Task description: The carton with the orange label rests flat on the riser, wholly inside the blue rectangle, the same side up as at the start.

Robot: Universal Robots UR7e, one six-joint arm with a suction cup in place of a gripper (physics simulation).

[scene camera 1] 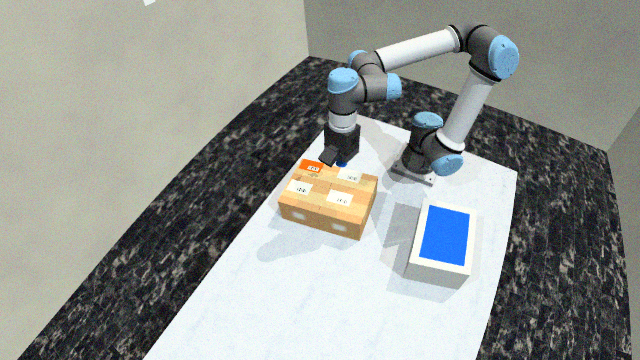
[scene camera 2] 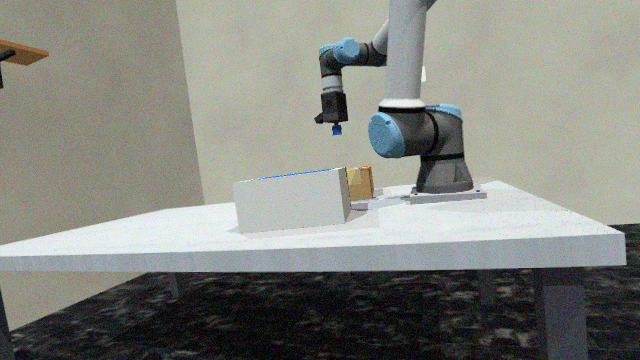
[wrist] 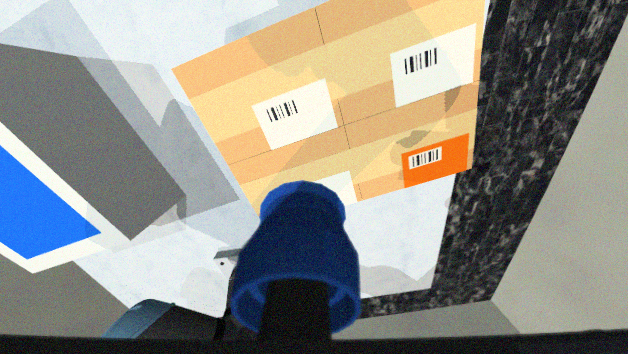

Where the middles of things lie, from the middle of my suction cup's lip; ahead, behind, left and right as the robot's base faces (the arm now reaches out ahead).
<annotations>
Right now my suction cup is 380 mm to the right of the white riser (scene camera 2: 317,198), 190 mm above it and 60 mm past it.
</annotations>
